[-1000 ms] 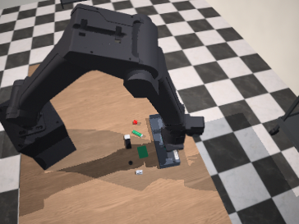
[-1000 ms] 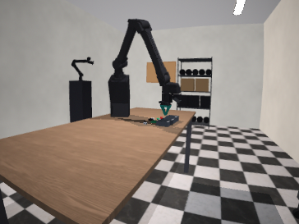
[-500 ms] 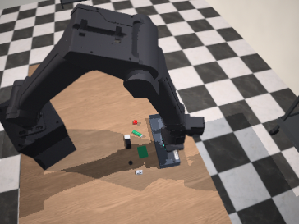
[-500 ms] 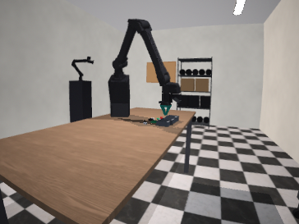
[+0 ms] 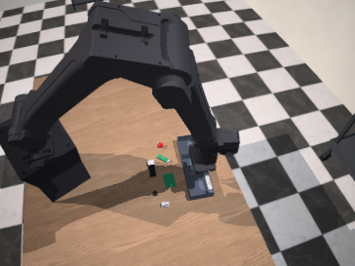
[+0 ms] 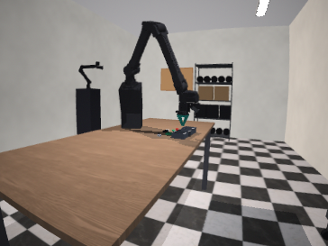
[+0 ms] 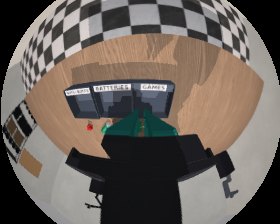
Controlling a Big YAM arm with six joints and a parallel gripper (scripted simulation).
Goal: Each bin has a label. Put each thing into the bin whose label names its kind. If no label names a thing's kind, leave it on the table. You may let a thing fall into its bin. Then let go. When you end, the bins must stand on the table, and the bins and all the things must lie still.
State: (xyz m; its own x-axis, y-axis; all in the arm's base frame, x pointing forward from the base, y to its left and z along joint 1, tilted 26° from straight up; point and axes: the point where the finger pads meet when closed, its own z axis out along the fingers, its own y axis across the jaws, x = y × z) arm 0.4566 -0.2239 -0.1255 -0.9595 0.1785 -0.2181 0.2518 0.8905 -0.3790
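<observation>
My gripper is now 1 cm short of the bin row, 6 cm to the right of it and 6 cm above it. From my hand the other things lie so: green battery 8 cm behind, 14 cm to the left, 7 cm below; then small white piece 15 cm behind, 3 cm to the right, 7 cm below; then flat green square 10 cm behind, 5 cm to the left, 8 cm below.
</observation>
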